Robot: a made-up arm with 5 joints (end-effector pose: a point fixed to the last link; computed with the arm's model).
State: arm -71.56 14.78 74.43 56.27 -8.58
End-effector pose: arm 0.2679 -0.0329 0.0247 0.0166 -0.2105 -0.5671 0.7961
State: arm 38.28 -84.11 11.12 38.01 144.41
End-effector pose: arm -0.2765 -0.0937 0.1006 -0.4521 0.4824 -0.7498 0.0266
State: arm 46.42 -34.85 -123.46 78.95 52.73
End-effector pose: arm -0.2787 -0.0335 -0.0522 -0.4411 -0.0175 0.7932 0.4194
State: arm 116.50 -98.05 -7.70 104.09 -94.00
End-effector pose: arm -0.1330 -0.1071 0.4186 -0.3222 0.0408 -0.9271 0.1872
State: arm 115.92 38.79 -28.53 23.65 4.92
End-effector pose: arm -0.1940 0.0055 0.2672 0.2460 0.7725 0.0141 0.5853
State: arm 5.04 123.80 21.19 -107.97 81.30
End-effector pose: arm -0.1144 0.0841 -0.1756 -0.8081 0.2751 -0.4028 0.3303
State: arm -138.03 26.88 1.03 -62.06 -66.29
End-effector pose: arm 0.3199 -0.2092 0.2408 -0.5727 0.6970 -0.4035 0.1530
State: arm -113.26 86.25 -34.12 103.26 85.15
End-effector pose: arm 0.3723 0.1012 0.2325 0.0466 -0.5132 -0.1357 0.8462
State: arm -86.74 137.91 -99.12 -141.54 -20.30
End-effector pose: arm 0.1487 0.1422 0.1755 0.0660 -0.4123 -0.8661 0.2748
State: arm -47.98 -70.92 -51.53 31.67 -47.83
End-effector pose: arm 0.0348 0.0780 -0.1309 -0.7033 -0.3200 0.4085 0.4858
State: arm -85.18 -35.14 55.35 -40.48 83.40
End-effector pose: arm 0.2670 -0.0537 0.0115 0.3692 -0.2984 0.0045 0.8801
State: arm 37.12 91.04 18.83 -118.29 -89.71
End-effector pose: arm -0.4790 0.1420 -0.0998 -0.2849 -0.0761 0.9246 0.2410
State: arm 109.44 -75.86 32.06 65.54 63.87
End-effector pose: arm -0.1279 -0.0923 0.2449 -0.9428 0.3157 0.0977 0.0433
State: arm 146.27 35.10 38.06 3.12 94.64
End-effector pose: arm -0.1133 0.0487 0.4788 -0.1003 -0.7293 0.3907 0.5526
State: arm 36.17 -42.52 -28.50 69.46 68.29
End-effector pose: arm -0.1821 -0.1094 -0.0694 -0.8383 0.3934 0.0078 0.3774
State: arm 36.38 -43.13 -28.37 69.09 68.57
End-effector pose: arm -0.1821 -0.1099 -0.0672 -0.8395 0.3952 0.0063 0.3729
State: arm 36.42 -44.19 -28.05 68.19 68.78
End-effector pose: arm -0.1813 -0.1103 -0.0648 -0.8402 0.3983 0.0030 0.3679
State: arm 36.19 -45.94 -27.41 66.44 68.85
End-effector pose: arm -0.1792 -0.1102 -0.0619 -0.8402 0.4033 -0.0032 0.3624
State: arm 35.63 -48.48 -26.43 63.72 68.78
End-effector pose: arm -0.1757 -0.1095 -0.0587 -0.8391 0.4105 -0.0133 0.3567
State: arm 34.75 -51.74 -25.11 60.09 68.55
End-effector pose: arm -0.1708 -0.1080 -0.0552 -0.8365 0.4192 -0.0276 0.3518
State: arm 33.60 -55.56 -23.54 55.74 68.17
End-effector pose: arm -0.1649 -0.1055 -0.0516 -0.8324 0.4284 -0.0454 0.3487
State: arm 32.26 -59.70 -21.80 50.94 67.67
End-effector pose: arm -0.1585 -0.1018 -0.0482 -0.8266 0.4371 -0.0660 0.3483
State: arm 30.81 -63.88 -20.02 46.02 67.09
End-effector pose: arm -0.1520 -0.0973 -0.0451 -0.8196 0.4442 -0.0878 0.3511
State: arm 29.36 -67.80 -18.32 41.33 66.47
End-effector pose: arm -0.1457 -0.0923 -0.0427 -0.8119 0.4492 -0.1091 0.3566
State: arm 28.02 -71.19 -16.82 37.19 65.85
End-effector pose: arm -0.1402 -0.0874 -0.0411 -0.8043 0.4521 -0.1277 0.3640
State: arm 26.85 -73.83 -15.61 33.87 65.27
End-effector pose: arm -0.1356 -0.0830 -0.0403 -0.7974 0.4530 -0.1427 0.3721
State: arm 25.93 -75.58 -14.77 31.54 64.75
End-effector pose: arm -0.1322 -0.0798 -0.0404 -0.7921 0.4529 -0.1527 0.3798
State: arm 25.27 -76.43 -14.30 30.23 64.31
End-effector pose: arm -0.1299 -0.0778 -0.0411 -0.7884 0.4521 -0.1580 0.3861
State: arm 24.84 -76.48 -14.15 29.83 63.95
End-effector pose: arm -0.1286 -0.0770 -0.0424 -0.7862 0.4512 -0.1592 0.3911
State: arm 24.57 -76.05 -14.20 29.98 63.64
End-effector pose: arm -0.1279 -0.0770 -0.0440 -0.7851 0.4502 -0.1579 0.3950
